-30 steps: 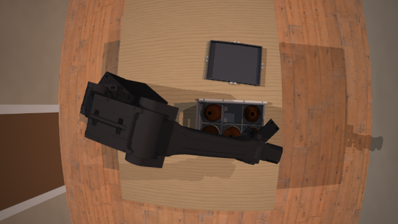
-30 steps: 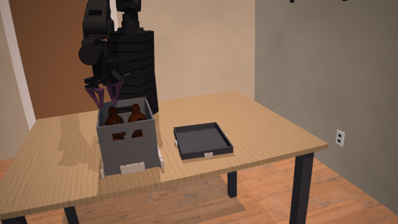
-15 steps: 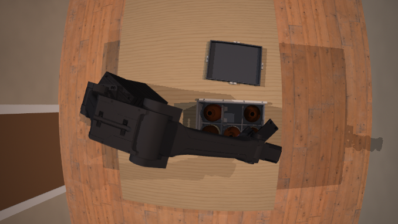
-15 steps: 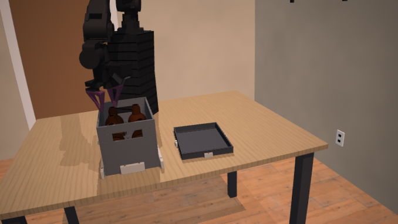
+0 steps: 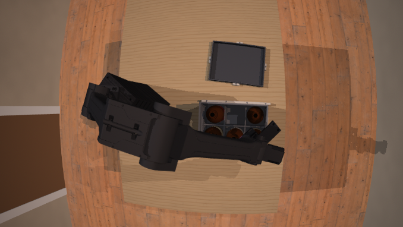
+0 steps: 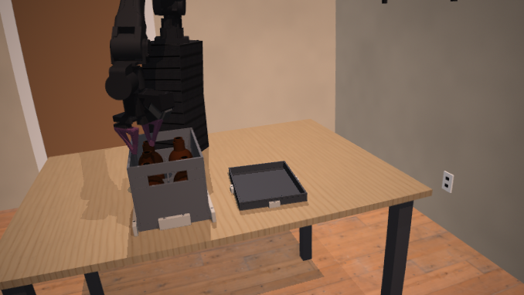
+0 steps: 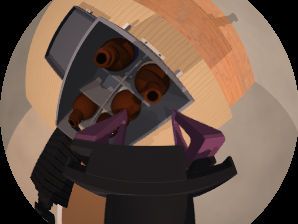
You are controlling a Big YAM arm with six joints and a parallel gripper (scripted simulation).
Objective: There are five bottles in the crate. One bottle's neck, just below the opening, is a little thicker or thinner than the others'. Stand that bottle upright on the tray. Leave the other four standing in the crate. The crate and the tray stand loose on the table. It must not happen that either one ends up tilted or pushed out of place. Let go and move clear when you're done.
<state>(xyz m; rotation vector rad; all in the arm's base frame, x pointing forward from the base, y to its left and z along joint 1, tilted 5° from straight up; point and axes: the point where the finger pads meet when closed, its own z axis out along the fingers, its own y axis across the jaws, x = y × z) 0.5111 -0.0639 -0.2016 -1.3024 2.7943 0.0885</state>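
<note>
Right now my hand is 9 cm past the grey crate, 4 cm to the right of it and 12 cm above it. Round my hand: dark tray (11 cm behind, 32 cm to the left, 19 cm below).
</note>
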